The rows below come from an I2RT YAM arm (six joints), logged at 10 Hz.
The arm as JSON. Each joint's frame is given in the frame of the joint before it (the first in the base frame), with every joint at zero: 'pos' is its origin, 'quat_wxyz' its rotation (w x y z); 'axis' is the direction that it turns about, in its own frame. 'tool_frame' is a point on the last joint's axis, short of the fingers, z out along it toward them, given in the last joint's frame.
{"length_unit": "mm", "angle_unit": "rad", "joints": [
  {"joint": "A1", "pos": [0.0, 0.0, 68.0], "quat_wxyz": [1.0, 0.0, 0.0, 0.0], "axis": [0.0, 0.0, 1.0]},
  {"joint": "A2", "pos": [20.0, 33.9, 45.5], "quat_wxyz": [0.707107, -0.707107, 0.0, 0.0], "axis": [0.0, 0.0, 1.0]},
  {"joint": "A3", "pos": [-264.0, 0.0, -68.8], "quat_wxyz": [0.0, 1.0, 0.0, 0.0], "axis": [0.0, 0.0, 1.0]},
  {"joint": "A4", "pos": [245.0, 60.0, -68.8], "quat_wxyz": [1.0, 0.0, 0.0, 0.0], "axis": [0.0, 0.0, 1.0]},
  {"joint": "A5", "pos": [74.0, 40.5, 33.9], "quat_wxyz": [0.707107, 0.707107, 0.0, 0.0], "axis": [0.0, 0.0, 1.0]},
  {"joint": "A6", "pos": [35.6, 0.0, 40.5], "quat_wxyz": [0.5, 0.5, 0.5, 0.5], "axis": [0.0, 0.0, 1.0]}
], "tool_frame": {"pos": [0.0, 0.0, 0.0], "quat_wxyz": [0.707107, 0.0, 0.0, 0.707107]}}
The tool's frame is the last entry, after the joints.
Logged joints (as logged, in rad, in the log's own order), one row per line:
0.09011, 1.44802, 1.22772, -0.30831, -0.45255, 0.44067
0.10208, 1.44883, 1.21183, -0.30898, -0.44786, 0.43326
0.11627, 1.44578, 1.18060, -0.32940, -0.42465, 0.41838
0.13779, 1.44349, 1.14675, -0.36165, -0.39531, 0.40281
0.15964, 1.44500, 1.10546, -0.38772, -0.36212, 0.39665
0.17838, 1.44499, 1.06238, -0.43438, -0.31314, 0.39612
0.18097, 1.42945, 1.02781, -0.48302, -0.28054, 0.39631
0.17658, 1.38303, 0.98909, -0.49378, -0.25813, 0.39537
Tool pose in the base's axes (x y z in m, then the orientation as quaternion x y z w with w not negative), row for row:
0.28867, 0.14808, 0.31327, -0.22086, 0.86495, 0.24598, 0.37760
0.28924, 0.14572, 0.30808, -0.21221, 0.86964, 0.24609, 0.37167
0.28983, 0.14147, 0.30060, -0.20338, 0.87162, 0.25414, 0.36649
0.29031, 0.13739, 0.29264, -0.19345, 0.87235, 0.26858, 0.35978
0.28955, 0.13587, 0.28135, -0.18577, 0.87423, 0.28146, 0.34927
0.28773, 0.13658, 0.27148, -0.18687, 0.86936, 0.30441, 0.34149
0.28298, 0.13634, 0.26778, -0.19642, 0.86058, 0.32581, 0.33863
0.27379, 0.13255, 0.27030, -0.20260, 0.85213, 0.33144, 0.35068
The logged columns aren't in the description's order. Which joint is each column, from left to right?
Columns, left to right: A6, A2, A3, A5, A4, A1.
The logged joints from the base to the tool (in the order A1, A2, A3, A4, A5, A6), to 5 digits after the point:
0.44067, 1.44802, 1.22772, -0.45255, -0.30831, 0.09011
0.43326, 1.44883, 1.21183, -0.44786, -0.30898, 0.10208
0.41838, 1.44578, 1.18060, -0.42465, -0.32940, 0.11627
0.40281, 1.44349, 1.14675, -0.39531, -0.36165, 0.13779
0.39665, 1.44500, 1.10546, -0.36212, -0.38772, 0.15964
0.39612, 1.44499, 1.06238, -0.31314, -0.43438, 0.17838
0.39631, 1.42945, 1.02781, -0.28054, -0.48302, 0.18097
0.39537, 1.38303, 0.98909, -0.25813, -0.49378, 0.17658

